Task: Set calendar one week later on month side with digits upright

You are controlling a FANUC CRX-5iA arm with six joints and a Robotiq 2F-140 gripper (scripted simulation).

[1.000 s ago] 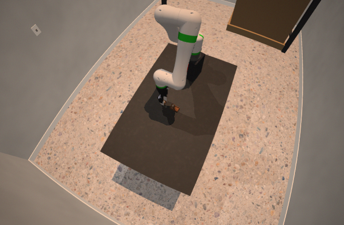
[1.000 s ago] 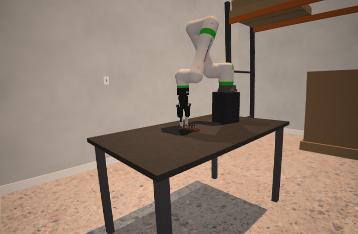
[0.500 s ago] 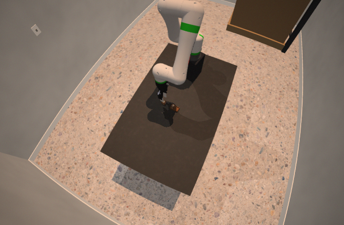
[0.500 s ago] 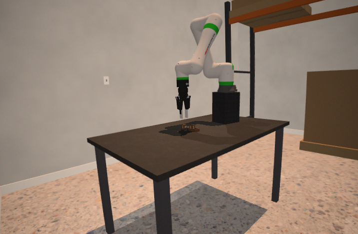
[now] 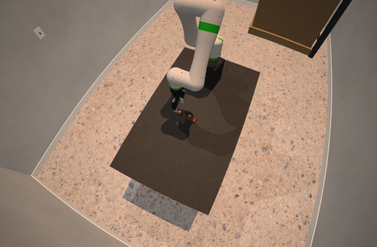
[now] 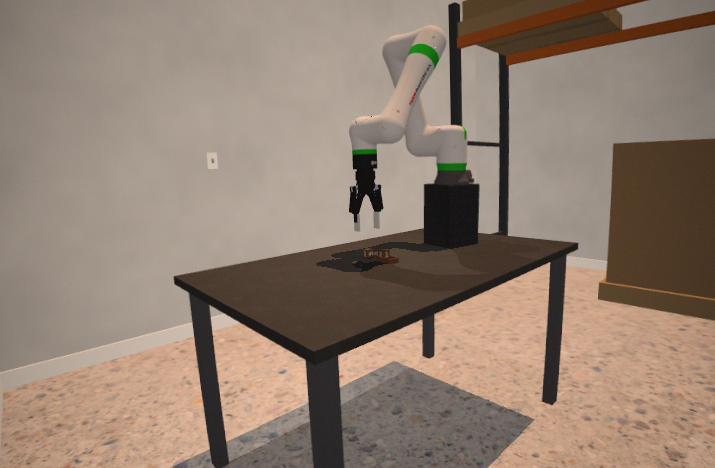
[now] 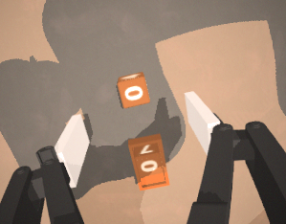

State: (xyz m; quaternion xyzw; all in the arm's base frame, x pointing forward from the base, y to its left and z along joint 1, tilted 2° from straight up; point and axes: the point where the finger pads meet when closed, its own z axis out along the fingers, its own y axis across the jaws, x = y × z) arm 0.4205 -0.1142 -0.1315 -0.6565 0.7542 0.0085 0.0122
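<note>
The brown tray lies 12 cm below my hand, 11 cm to the left of it and 1 cm ahead of it.
</note>
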